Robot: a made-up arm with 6 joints. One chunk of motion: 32 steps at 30 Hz.
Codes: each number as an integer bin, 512 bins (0 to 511) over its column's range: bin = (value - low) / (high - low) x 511, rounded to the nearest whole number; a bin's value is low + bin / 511 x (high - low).
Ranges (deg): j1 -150.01..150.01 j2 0..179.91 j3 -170..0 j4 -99.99..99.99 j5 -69.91..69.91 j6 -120.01..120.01
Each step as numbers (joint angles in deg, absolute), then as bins.
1 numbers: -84.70 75.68 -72.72 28.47 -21.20 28.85
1 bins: 111 215 292 328 178 317
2 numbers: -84.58 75.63 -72.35 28.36 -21.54 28.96
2 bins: 111 215 294 328 177 317
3 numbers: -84.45 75.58 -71.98 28.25 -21.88 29.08
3 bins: 112 215 295 328 176 317
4 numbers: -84.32 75.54 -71.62 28.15 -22.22 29.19
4 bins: 112 215 296 327 174 318
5 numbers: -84.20 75.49 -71.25 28.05 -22.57 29.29
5 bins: 112 214 297 327 173 318
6 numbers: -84.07 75.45 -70.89 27.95 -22.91 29.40
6 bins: 112 214 298 327 172 318
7 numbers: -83.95 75.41 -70.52 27.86 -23.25 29.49
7 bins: 113 214 299 327 171 318
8 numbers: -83.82 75.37 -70.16 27.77 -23.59 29.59
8 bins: 113 214 300 326 169 318
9 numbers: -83.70 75.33 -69.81 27.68 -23.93 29.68
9 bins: 113 214 301 326 168 319
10 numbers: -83.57 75.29 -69.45 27.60 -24.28 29.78
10 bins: 113 214 302 326 167 319
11 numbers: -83.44 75.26 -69.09 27.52 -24.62 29.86
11 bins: 113 214 303 326 166 319
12 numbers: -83.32 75.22 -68.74 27.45 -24.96 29.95
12 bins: 114 214 304 326 164 319
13 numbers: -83.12 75.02 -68.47 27.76 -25.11 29.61
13 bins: 114 213 305 326 164 319
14 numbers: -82.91 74.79 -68.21 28.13 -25.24 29.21
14 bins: 114 212 306 327 163 318
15 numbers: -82.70 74.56 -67.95 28.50 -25.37 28.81
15 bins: 115 212 307 328 163 317
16 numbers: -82.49 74.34 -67.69 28.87 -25.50 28.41
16 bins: 115 211 308 329 162 316
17 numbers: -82.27 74.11 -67.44 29.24 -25.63 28.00
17 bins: 115 210 308 330 162 315
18 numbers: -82.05 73.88 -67.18 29.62 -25.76 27.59
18 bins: 116 210 309 331 161 314
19 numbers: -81.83 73.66 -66.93 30.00 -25.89 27.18
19 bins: 116 209 310 332 161 313
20 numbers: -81.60 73.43 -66.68 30.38 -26.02 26.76
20 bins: 117 209 311 333 160 312
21 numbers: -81.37 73.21 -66.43 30.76 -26.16 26.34
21 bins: 117 208 311 334 160 312
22 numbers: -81.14 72.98 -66.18 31.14 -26.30 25.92
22 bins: 117 207 312 335 159 311
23 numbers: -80.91 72.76 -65.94 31.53 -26.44 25.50
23 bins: 118 207 313 336 159 310
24 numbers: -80.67 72.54 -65.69 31.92 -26.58 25.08
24 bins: 118 206 314 337 158 309
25 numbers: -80.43 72.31 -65.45 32.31 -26.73 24.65
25 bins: 119 205 314 338 158 308
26 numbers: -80.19 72.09 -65.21 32.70 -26.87 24.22
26 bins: 119 205 315 339 157 307
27 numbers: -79.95 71.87 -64.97 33.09 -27.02 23.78
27 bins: 119 204 316 340 157 306
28 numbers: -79.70 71.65 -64.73 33.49 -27.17 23.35
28 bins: 120 204 316 341 156 305
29 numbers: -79.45 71.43 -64.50 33.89 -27.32 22.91
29 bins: 120 203 317 342 156 304
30 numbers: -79.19 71.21 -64.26 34.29 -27.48 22.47
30 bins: 121 202 318 343 155 303
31 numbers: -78.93 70.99 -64.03 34.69 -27.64 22.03
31 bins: 121 202 319 344 154 302
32 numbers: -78.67 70.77 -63.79 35.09 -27.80 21.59
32 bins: 122 201 319 345 154 301
